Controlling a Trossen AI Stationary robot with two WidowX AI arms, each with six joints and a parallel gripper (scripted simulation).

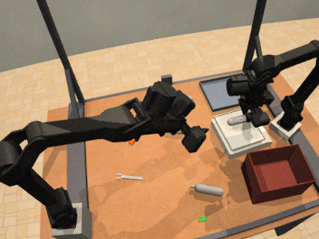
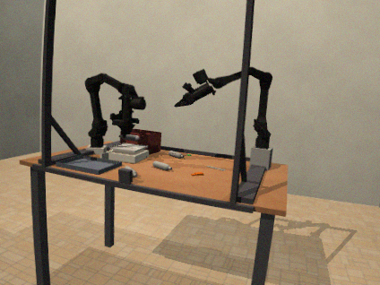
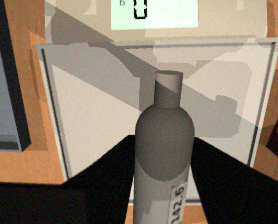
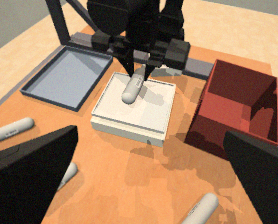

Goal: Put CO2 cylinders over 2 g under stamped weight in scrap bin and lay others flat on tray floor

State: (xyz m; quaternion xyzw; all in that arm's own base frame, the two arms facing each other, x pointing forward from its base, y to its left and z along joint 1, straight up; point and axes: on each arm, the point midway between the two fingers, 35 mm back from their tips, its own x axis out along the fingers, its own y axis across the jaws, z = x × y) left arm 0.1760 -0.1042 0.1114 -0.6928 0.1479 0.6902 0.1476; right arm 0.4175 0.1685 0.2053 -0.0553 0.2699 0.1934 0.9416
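My left hand is 230 mm past the blue-grey tray, 100 mm to the right of it and 140 mm above it. From my left hand the other things lie so: scale: 10 mm to the right, 110 mm below; then scale plate: 20 mm to the right, 90 mm below; then grey CO2 cylinder: 20 mm below.
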